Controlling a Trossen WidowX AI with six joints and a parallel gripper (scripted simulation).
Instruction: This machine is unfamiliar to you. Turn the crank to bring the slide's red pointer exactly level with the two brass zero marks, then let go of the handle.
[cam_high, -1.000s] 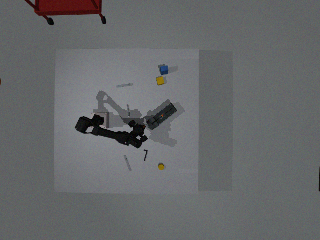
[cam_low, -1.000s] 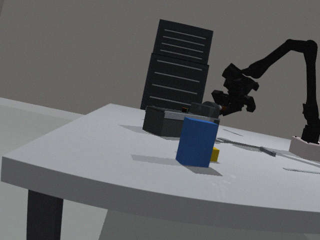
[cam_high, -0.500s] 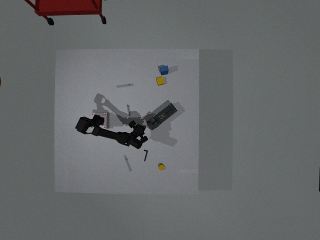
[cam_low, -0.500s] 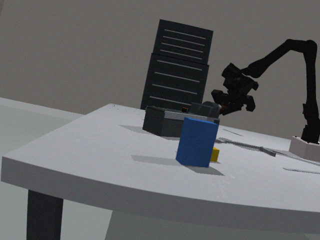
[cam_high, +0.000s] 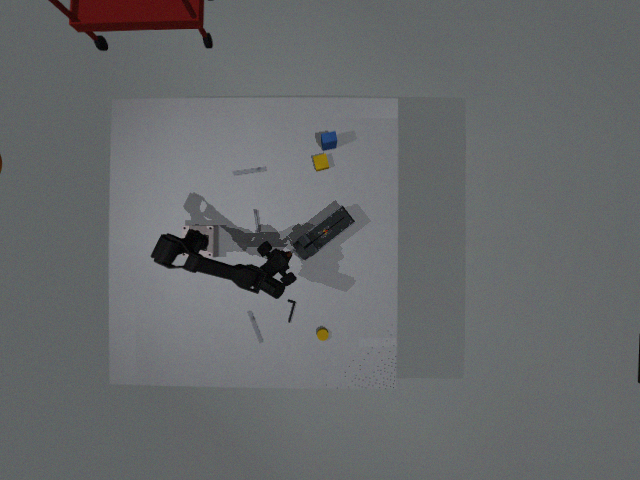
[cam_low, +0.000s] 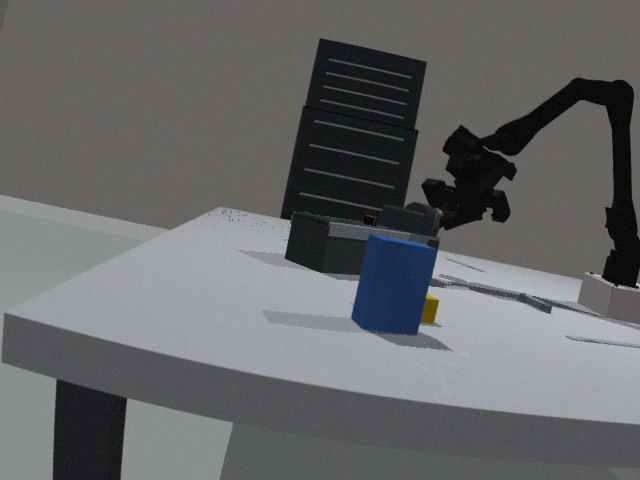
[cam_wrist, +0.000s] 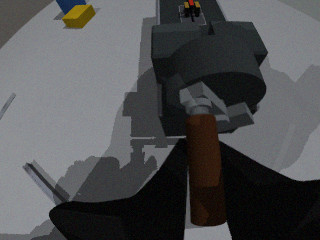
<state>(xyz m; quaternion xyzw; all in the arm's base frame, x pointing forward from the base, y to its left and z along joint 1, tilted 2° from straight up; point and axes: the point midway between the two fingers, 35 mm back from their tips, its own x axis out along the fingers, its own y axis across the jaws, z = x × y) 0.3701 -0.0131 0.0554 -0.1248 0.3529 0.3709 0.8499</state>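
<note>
Right now my gripper tip is 10 mm past the brown crank handle, 10 mm to the left of it and 20 mm below it. From my gripper tip the other things lie so: red pointer (130 mm ahead, 110 mm to the left, 10 mm below); black hex key (30 mm ahead, 240 mm to the right, 90 mm below); yellow block (70 mm ahead, 410 mm to the left, 80 mm below).
</note>
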